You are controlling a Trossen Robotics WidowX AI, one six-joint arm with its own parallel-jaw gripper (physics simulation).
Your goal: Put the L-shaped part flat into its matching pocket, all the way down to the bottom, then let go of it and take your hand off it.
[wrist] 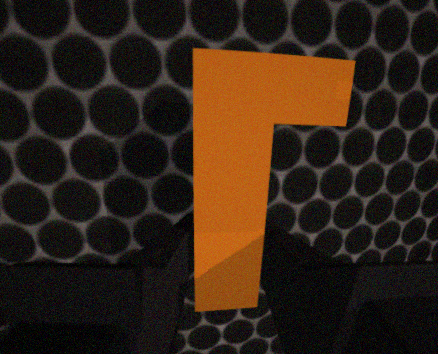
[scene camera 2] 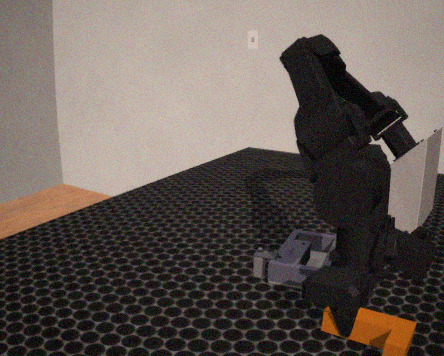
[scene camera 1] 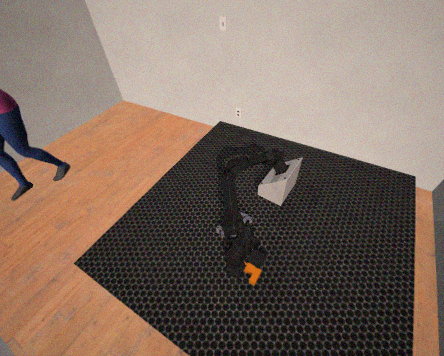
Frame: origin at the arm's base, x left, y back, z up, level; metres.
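Seen in the pictures: gripper, fingertip midpoint: (wrist: 222, 221) (scene camera 2: 349, 330) (scene camera 1: 242, 266); arm's base at its link origin: (scene camera 2: 407, 152) (scene camera 1: 282, 170).
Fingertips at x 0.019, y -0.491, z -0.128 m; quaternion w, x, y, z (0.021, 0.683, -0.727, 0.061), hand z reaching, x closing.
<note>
Offsets run from my fingertips to a thing's top centre. Level surfaces: height alone.
The orange L-shaped part @[dx +0.022, dy -0.015, dz +0.030 m] (scene camera 1: 254, 274) (scene camera 2: 382, 327) (wrist: 232, 150) is held roughly level near the black mat; the gap beneath it is hard to judge. My gripper (scene camera 1: 244, 266) (scene camera 2: 350, 320) (wrist: 222, 221) is shut on the end of its long leg, one finger on each side. The short leg is at the far end, pointing right in the wrist view. The blue-grey pocket tray @[dx -0.120, dy +0.161, dz +0.031 m] (scene camera 2: 286, 272) sits on the mat behind the gripper in scene camera 2, its right side hidden by the arm. In scene camera 1 the arm covers most of it, and its pocket does not show.
The black mat @[dz -0.017 m] (scene camera 1: 340, 250) (scene camera 2: 125, 280) with a round-hole pattern lies under everything. The pale wedge-shaped base block (scene camera 1: 272, 192) (scene camera 2: 406, 192) stands by the arm's foot. A person (scene camera 1: 15, 132) in blue trousers is on the wooden floor at the left.
</note>
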